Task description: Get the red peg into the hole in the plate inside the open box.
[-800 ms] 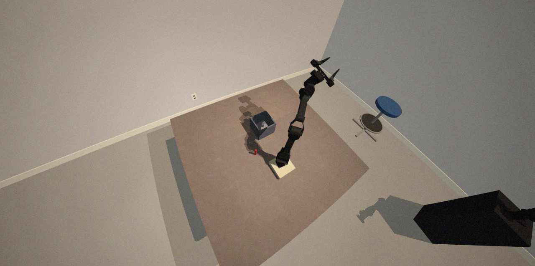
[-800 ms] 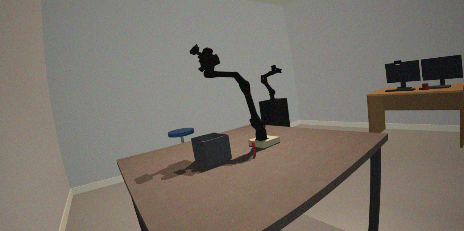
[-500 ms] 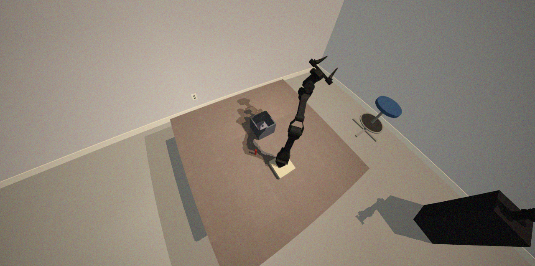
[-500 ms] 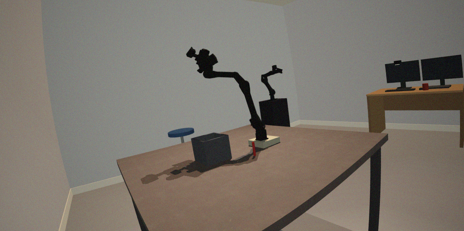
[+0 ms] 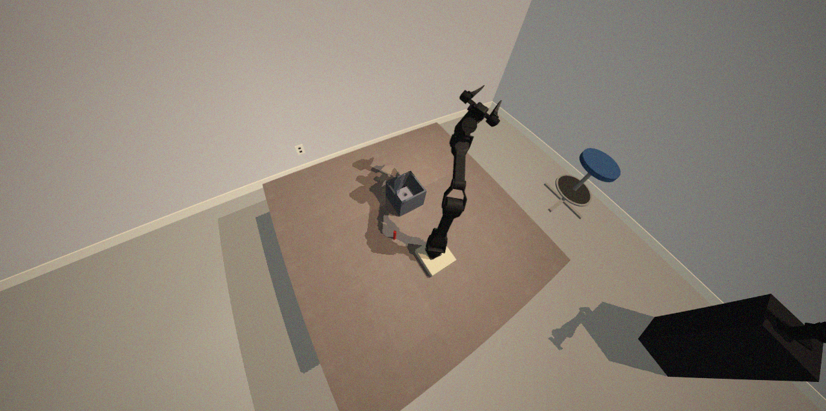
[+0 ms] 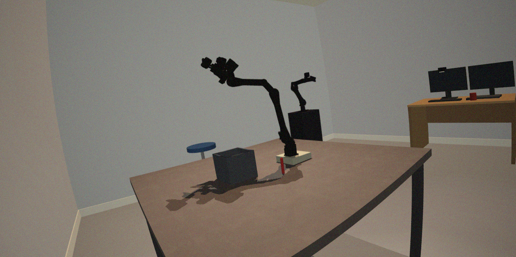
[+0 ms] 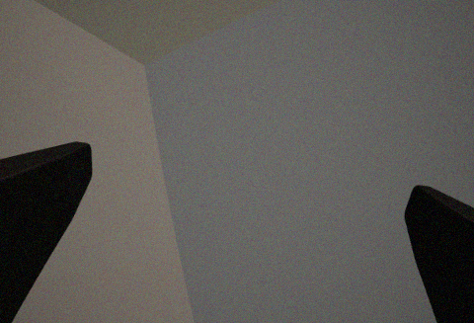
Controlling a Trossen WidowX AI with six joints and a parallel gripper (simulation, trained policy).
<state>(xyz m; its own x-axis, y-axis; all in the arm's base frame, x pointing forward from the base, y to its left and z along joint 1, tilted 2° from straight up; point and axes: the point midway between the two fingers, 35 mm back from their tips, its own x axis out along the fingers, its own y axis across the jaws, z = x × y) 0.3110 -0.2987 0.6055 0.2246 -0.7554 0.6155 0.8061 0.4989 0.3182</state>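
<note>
My gripper tip is 63 cm above the red peg, 47 cm to the right of it and 14 cm past it. From my gripper tip the other things lie so: plate 62 cm below, 32 cm to the left, 5 cm ahead.
</note>
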